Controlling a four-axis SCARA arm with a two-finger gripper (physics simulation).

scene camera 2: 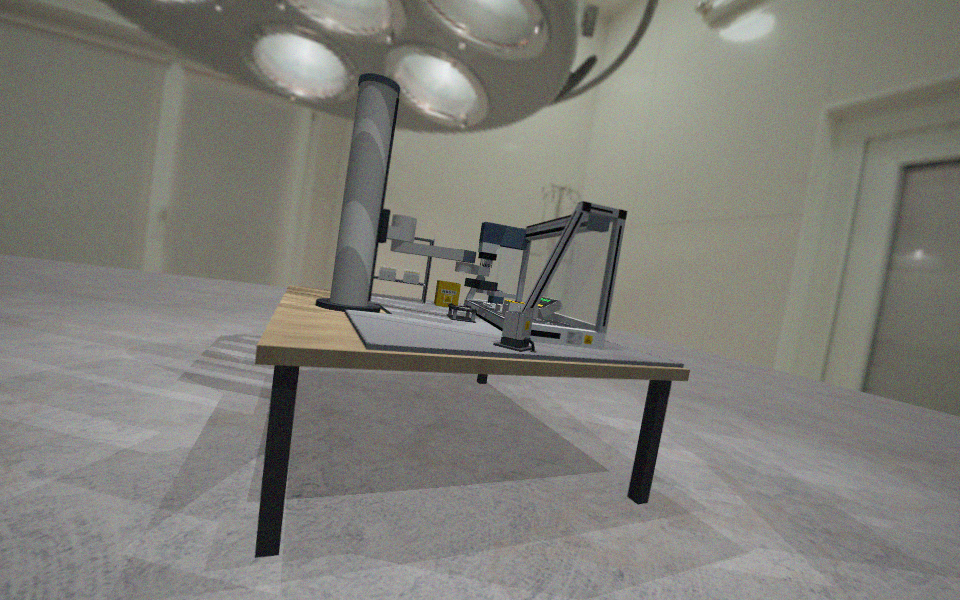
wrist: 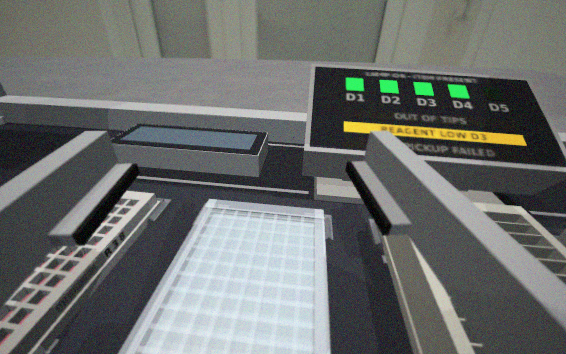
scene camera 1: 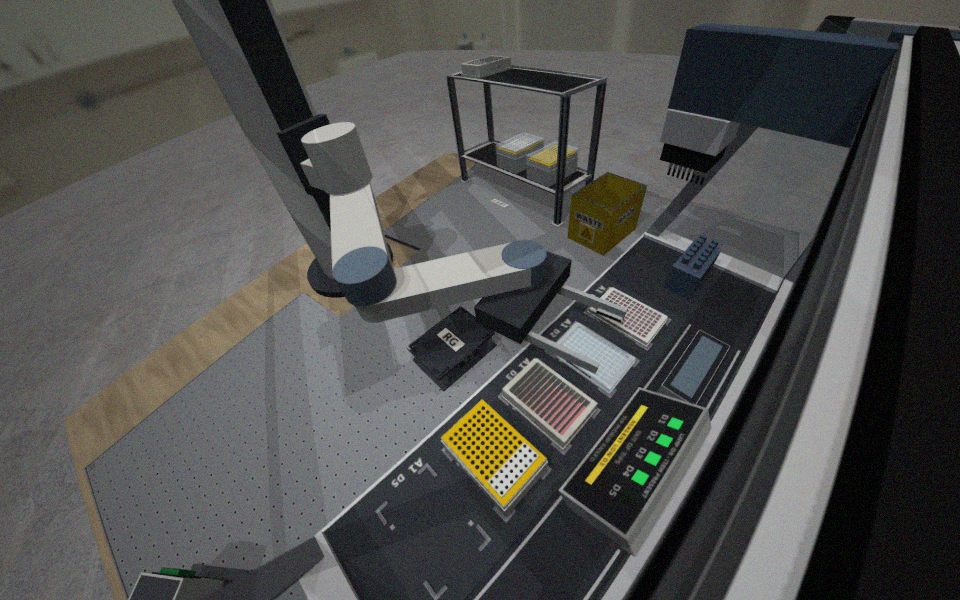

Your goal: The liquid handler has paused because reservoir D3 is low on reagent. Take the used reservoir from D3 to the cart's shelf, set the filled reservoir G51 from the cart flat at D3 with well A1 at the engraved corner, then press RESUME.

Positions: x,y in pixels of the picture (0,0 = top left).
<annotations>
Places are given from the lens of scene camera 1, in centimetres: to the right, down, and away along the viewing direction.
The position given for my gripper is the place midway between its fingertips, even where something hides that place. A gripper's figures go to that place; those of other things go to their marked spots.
my gripper (scene camera 1: 612,339): 21, 6, 51
clear well plate (scene camera 1: 614,362): 23, 11, 55
</annotations>
